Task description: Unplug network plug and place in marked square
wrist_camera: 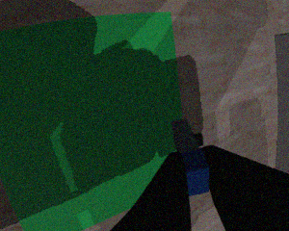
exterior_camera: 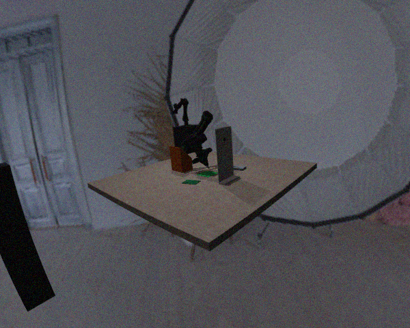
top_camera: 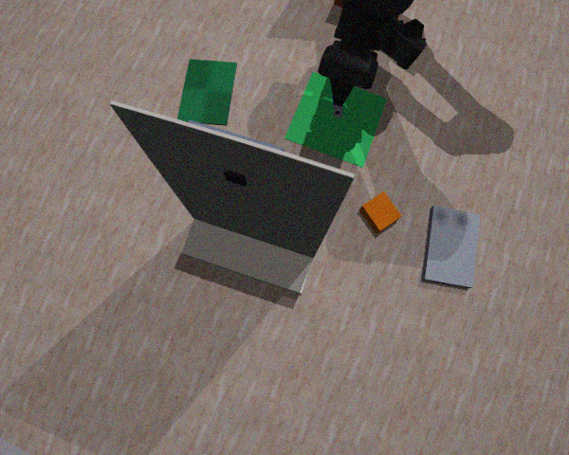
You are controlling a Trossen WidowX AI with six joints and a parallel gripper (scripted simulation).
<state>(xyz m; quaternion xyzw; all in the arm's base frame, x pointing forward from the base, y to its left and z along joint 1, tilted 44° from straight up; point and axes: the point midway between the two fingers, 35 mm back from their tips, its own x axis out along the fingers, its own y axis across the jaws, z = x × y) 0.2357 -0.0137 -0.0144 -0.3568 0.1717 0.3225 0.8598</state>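
The bright green marked square is 60 mm below my gripper tip and 10 mm behind it. Round my gripper tip: orange block 120 mm ahead, 90 mm to the left, 50 mm below; then network plug right at my gripper tip; then dark green patch 190 mm to the right, 60 mm below.
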